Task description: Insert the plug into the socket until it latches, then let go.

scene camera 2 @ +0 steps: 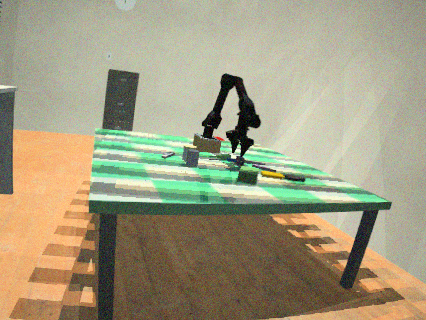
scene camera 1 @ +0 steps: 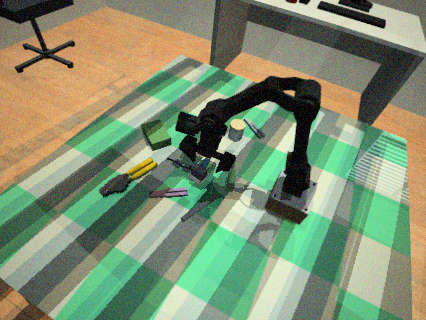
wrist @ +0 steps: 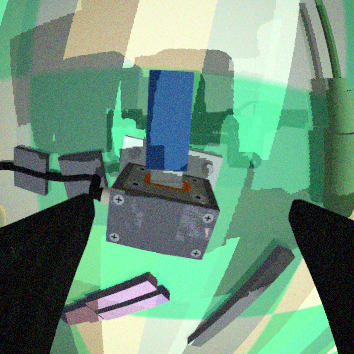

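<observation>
The blue plug stands upright at the socket, with its pale metal end in the orange-edged slot. A short stretch of that metal shows between the blue body and the slot; whether it is latched cannot be told. The socket is a dark grey block with screws on its front, fixed to a pale bracket, with a black cable at its left in the wrist view. My gripper is open and empty, its fingers apart on either side of the socket and plug, not touching them.
Near the socket lie a purple clip, a grey bar and a green tool. Yellow-handled pliers, a green block and a cylinder stand or lie farther out.
</observation>
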